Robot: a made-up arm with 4 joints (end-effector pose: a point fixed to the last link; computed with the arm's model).
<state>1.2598 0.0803 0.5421 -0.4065</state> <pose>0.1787 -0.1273 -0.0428 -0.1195 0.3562 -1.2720</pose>
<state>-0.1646 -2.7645 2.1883 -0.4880</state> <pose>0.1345 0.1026 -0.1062 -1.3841 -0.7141 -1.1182</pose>
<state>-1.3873 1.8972 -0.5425 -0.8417</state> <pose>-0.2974 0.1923 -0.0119 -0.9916 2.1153 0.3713</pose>
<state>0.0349 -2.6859 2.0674 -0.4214</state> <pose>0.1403 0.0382 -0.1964 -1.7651 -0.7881 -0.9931</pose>
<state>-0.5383 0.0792 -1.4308 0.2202</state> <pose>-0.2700 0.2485 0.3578 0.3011 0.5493 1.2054</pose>
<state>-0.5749 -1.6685 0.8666 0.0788</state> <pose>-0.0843 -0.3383 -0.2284 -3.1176 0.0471 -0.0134</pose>
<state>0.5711 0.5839 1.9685 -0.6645</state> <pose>-0.1397 -0.3058 0.0769 1.2516 -0.1808 -1.9197</pose>
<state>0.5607 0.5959 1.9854 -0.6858</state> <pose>-0.1437 -0.3055 0.0710 1.2783 -0.1769 -1.9277</pose>
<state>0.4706 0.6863 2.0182 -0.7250</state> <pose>-0.1475 -0.3001 0.0588 1.3008 -0.1407 -1.9881</pose>
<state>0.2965 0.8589 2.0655 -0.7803</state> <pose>-0.1490 -0.2881 0.0439 1.3051 -0.0630 -2.0948</pose>
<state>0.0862 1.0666 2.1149 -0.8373</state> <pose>-0.1461 -0.2733 0.0331 1.2801 0.0448 -2.2039</pose>
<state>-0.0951 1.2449 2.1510 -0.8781</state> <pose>-0.1396 -0.2617 0.0290 1.2354 0.1495 -2.2765</pose>
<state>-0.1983 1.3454 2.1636 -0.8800</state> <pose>-0.1319 -0.2572 0.0329 1.1808 0.2074 -2.3051</pose>
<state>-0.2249 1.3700 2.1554 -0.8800</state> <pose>-0.1276 -0.2565 0.0323 1.1591 0.2356 -2.3108</pose>
